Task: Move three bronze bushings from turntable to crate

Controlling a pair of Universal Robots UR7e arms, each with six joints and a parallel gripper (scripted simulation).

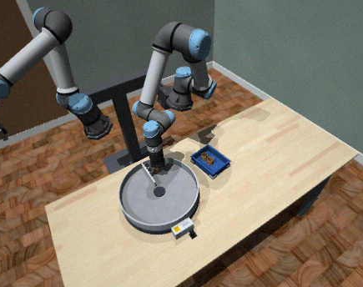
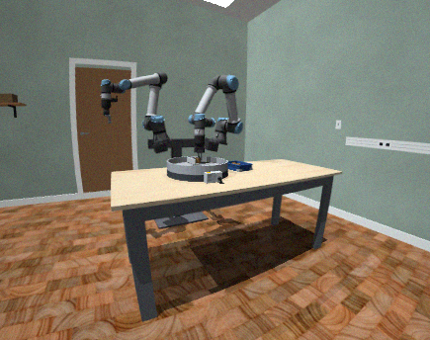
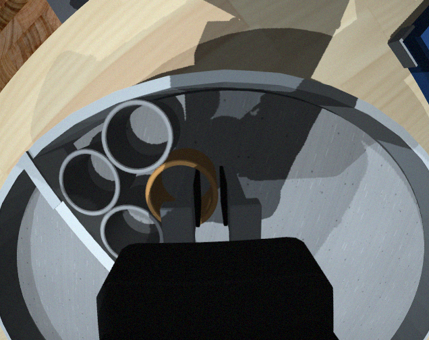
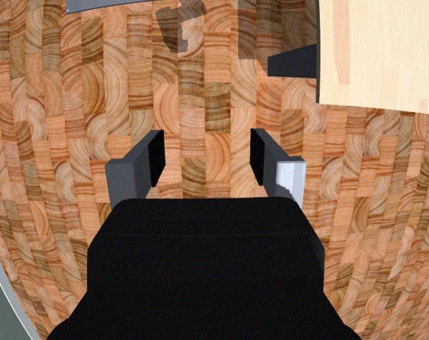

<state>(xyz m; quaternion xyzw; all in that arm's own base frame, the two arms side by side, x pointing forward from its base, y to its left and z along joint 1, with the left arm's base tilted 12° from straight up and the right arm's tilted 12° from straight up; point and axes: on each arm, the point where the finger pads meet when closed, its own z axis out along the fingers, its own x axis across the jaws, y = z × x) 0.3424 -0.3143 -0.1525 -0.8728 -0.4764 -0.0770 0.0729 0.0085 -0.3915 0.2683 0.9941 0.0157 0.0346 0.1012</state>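
Now: left hand 50 mm short of the blue crate, 300 mm to the right of it and 60 mm above it. The rest, counted from my left hand: turntable: 140 mm ahead, 50 mm to the right, 40 mm below.
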